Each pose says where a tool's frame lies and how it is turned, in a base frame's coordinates. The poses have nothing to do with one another.
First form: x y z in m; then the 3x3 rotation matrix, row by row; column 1 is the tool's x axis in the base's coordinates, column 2 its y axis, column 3 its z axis. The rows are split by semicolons.
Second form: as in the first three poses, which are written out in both.
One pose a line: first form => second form
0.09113 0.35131 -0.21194; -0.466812 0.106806 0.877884; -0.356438 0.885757 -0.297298; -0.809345 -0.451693 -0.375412 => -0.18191 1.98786 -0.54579 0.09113 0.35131 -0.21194
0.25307 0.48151 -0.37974; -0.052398 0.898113 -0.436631; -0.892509 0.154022 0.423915; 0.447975 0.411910 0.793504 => -0.00976 -0.71896 -1.45532 0.25307 0.48151 -0.37974
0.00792 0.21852 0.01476; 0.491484 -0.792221 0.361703; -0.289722 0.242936 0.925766; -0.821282 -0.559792 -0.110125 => -1.33081 1.05976 0.45016 0.00792 0.21852 0.01476
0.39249 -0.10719 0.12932; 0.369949 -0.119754 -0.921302; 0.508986 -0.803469 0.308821; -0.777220 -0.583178 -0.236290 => -2.07343 -0.33491 1.46149 0.39249 -0.10719 0.12932
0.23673 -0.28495 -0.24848; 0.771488 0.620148 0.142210; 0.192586 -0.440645 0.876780; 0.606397 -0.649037 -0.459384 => -2.00557 -0.61014 -0.56200 0.23673 -0.28495 -0.24848
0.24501 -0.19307 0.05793; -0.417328 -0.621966 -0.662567; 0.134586 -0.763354 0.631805; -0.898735 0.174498 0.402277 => -1.33260 0.68819 2.20460 0.24501 -0.19307 0.05793
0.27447 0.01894 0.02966; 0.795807 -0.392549 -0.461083; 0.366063 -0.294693 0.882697; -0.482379 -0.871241 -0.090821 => -1.71632 0.02084 0.74234 0.27447 0.01894 0.02966
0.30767 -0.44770 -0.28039; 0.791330 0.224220 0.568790; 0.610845 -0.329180 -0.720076; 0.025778 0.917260 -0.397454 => 1.90556 0.63197 0.44996 0.30767 -0.44770 -0.28039
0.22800 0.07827 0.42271; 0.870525 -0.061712 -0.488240; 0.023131 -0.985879 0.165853; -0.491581 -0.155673 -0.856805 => -2.87595 0.02988 0.75889 0.22800 0.07827 0.42271
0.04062 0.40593 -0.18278; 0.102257 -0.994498 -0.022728; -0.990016 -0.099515 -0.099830; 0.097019 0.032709 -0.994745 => 2.26400 -2.04548 0.07657 0.04062 0.40593 -0.18278
